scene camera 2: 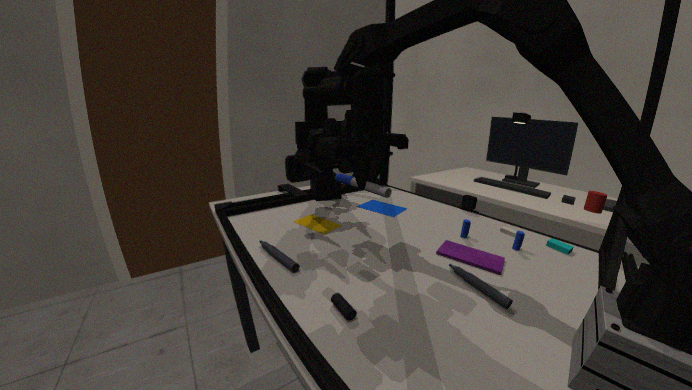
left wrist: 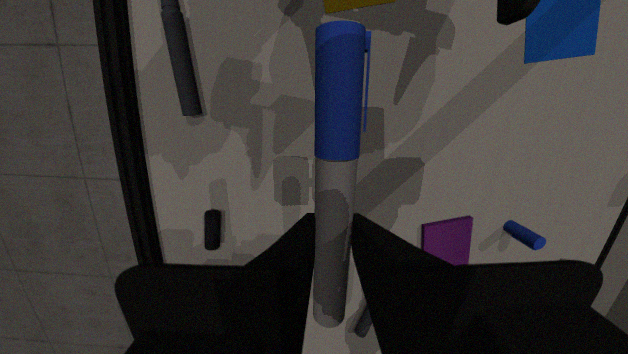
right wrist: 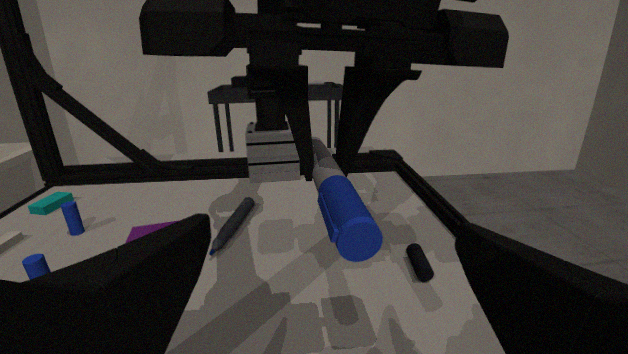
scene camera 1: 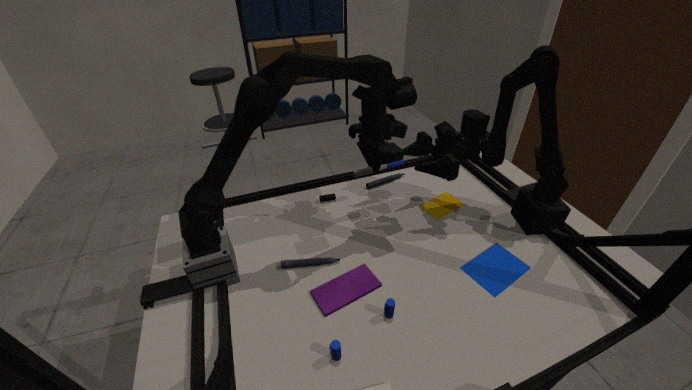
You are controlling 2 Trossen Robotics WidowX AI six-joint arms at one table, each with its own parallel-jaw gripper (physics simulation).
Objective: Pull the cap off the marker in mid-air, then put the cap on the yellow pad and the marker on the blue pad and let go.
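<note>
The marker has a grey body and a blue cap seated on it. My left gripper is shut on the grey body and holds the marker in the air, cap end toward my right gripper. My right gripper is open and empty; the cap shows between its wide fingers in the right wrist view, apart from both. The yellow pad and blue pad lie flat with nothing on them.
Two dark grey pens and a black cylinder lie on the table. A purple block, two upright blue cylinders and a teal block are also there.
</note>
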